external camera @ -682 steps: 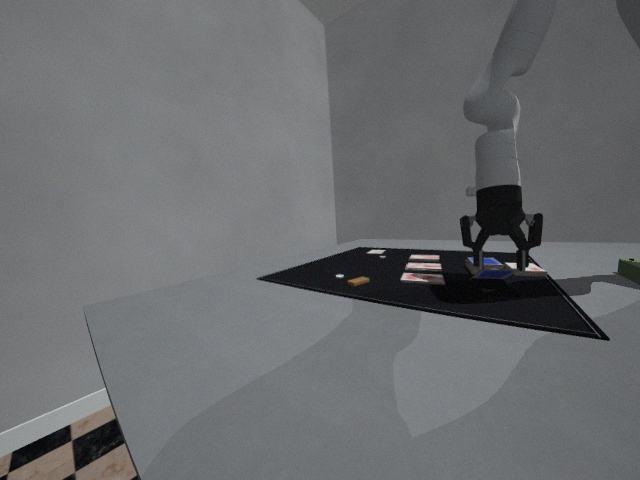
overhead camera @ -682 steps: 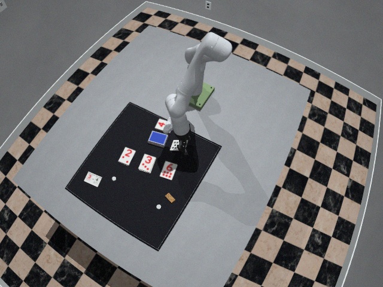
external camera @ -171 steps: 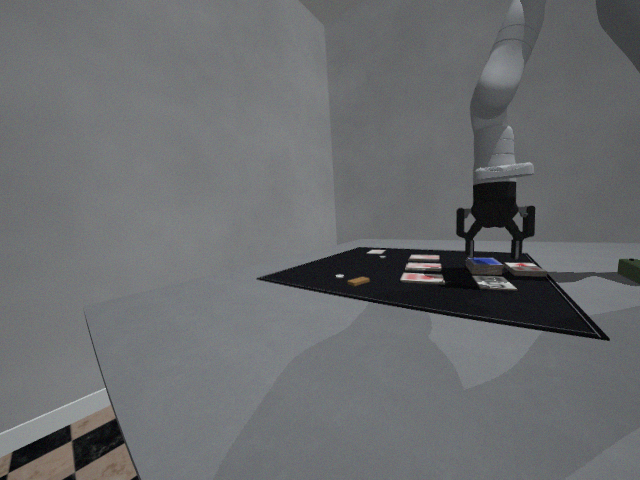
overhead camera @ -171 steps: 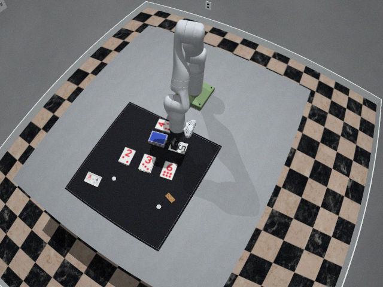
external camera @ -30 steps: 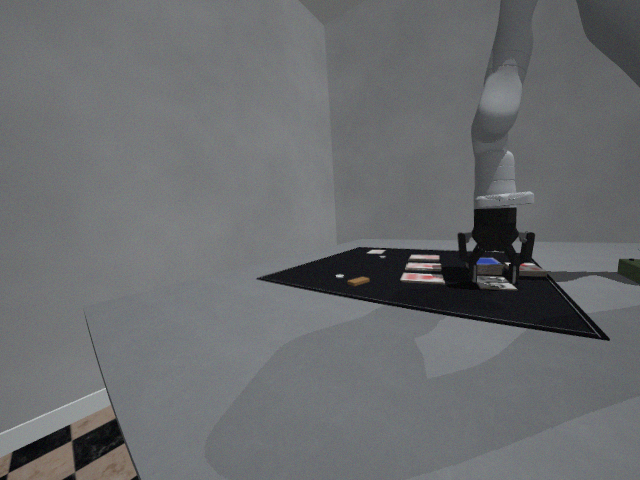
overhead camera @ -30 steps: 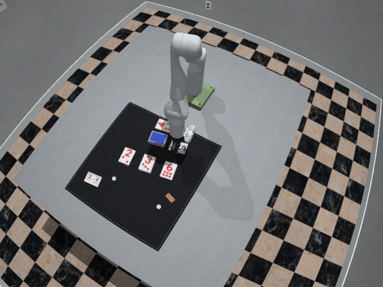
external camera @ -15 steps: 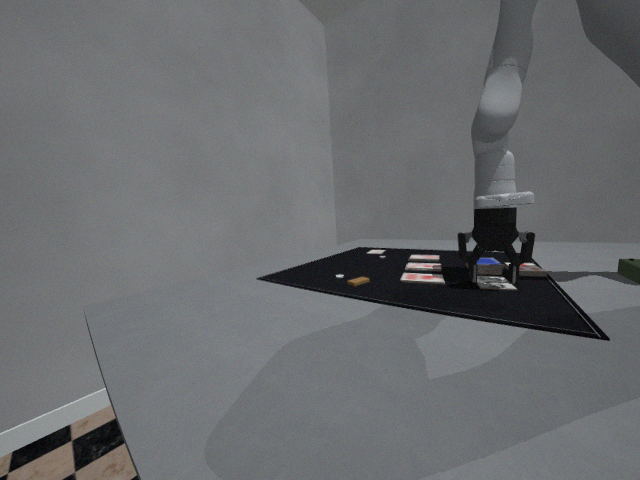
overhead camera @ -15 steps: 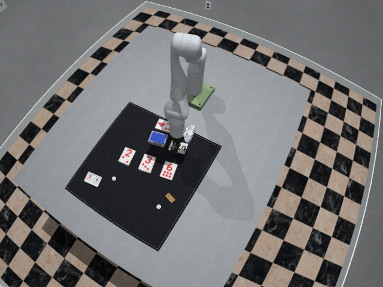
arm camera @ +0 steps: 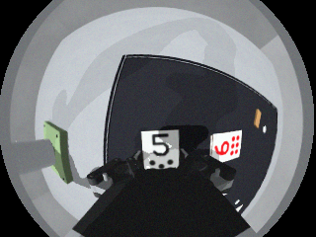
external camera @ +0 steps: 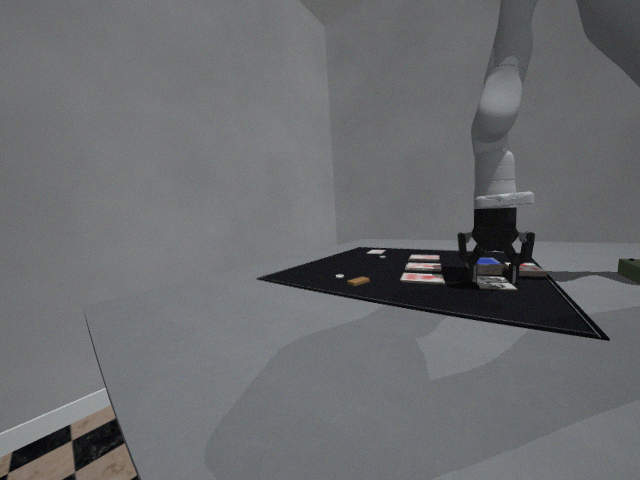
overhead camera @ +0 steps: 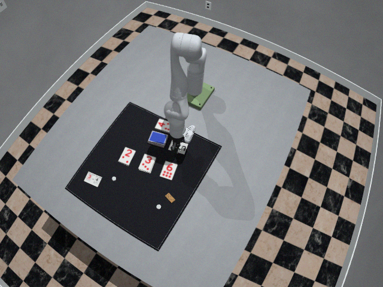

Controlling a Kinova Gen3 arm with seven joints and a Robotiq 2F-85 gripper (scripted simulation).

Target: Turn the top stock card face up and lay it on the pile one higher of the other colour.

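My hand is 26 cm short of the small wooden block, 11 cm to the right of it and 1 cm above it. The rest, counted from my hand: black mat: 20 cm ahead, 11 cm to the right, 3 cm below.
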